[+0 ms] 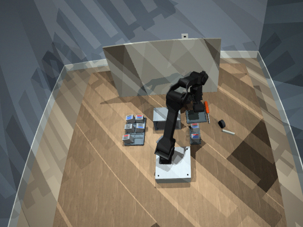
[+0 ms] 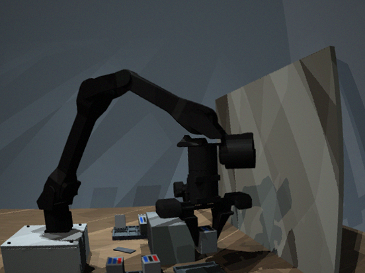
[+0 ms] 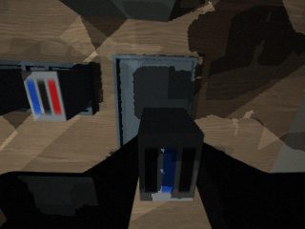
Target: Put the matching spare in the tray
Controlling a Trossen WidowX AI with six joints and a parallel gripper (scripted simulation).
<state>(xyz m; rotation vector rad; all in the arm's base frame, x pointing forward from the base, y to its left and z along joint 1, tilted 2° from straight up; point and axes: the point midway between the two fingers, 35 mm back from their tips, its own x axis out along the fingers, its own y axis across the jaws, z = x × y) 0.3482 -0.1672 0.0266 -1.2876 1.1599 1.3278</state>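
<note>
Now: the dark tray 10 mm behind my gripper tip and 80 mm below it. The rest, counted from my gripper tip: rack (150 mm behind, 10 mm to the left, 70 mm below); black roll (80 mm behind, 160 mm to the right, 60 mm below); grey mounted unit (60 mm behind, 190 mm to the left, 30 mm below).
</note>
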